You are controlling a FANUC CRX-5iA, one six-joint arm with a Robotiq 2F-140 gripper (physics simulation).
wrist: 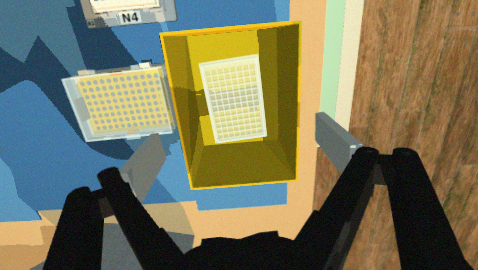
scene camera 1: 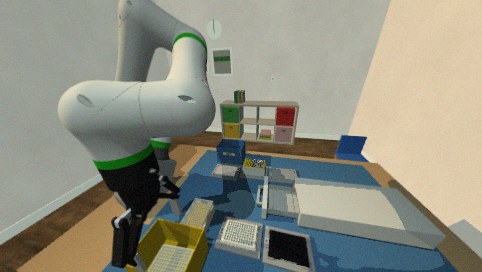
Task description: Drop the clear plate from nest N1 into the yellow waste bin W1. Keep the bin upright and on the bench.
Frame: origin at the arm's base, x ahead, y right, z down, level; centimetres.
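Seen in the pictures: gripper, fingertip midpoint: (wrist: 237,136) (scene camera 1: 162,236).
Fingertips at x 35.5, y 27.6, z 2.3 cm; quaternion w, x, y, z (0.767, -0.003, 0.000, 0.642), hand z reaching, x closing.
A point is followed by its place in that frame.
The clear plate (scene camera 1: 170,259) @(y 27.4, x 33.9, z 16.5 cm) (wrist: 234,100) @(y 27.4, x 35.1, z 16.3 cm) lies inside the yellow waste bin W1, with its grid of wells facing up, apart from my fingers. The yellow bin (scene camera 1: 200,246) @(y 23.6, x 44.3, z 9.2 cm) (wrist: 287,100) @(y 33.9, x 36.9, z 10.9 cm) stands upright on the bench. My gripper (scene camera 1: 156,232) @(y 27.6, x 35.5, z 2.3 cm) (wrist: 237,136) @(y 27.6, x 35.5, z 2.3 cm) is open wide and empty above the bin. In the wrist view one finger is left of the bin and the other right of it. No label reading N1 can be read in either view.
A yellow tip rack in a clear box (scene camera 1: 199,214) @(y 13.6, x 36.5, z 11.2 cm) (wrist: 125,100) @(y 13.7, x 36.0, z 11.2 cm) stands close beside the bin. A white plate (scene camera 1: 240,234) @(y 12.6, x 53.2, z 16.2 cm) sits on nest N4 (wrist: 165,14) @(y 17.9, x 46.2, z 16.9 cm). A black plate (scene camera 1: 288,248) @(y 11.8, x 70.4, z 15.6 cm) is to its right. A large pale instrument (scene camera 1: 360,207) @(y -8.5, x 95.6, z 9.7 cm) and a blue bin (scene camera 1: 230,151) @(y -29.9, x 30.7, z 8.5 cm) stand farther back.
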